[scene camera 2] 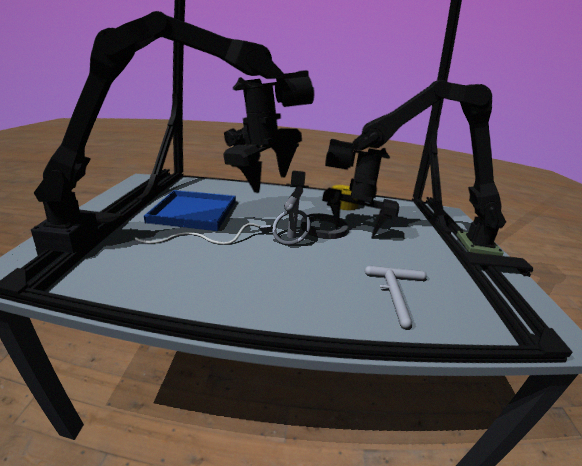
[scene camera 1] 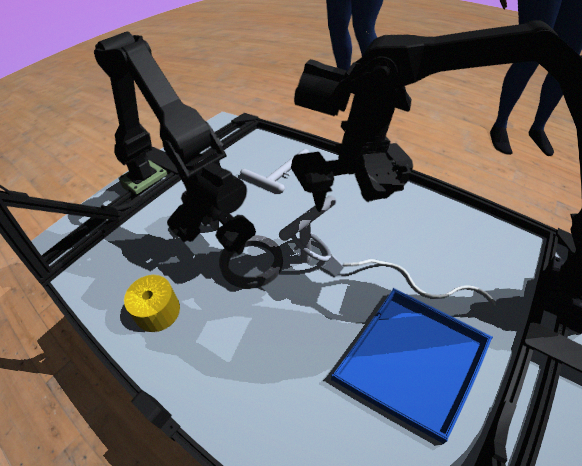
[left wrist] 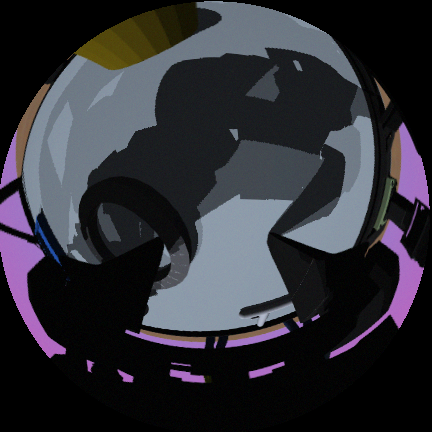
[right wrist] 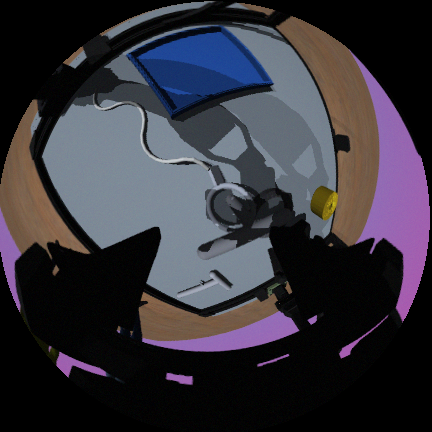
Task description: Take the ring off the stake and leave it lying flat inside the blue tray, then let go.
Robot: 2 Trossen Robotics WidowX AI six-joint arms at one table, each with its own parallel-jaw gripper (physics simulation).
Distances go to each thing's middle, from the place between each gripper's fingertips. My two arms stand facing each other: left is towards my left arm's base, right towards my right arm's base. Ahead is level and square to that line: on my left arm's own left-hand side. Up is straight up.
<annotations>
My left gripper is now 30 mm short of the grey stake (scene camera 1: 305,234), 170 mm to the left of it and 30 mm below it. Also, from my left hand: yellow cylinder with a hole (scene camera 1: 150,300) 200 mm behind, 30 mm to the left, 20 mm above; then grey T-shaped bar (scene camera 2: 390,274) 270 mm ahead, 10 mm to the left, 10 mm above; then thin pale ring (right wrist: 215,175) 30 mm ahead, 180 mm to the right, 30 mm above.
My right hand is 10 mm past the grey stake, 60 mm to the right of it and 110 mm above it. Round my right hand: blue tray (scene camera 1: 413,361): 160 mm behind, 190 mm to the right, 120 mm below; then grey T-shaped bar: 230 mm ahead, 240 mm to the left, 120 mm below; then thin pale ring: 10 mm behind, 40 mm to the left, 100 mm below.
</annotations>
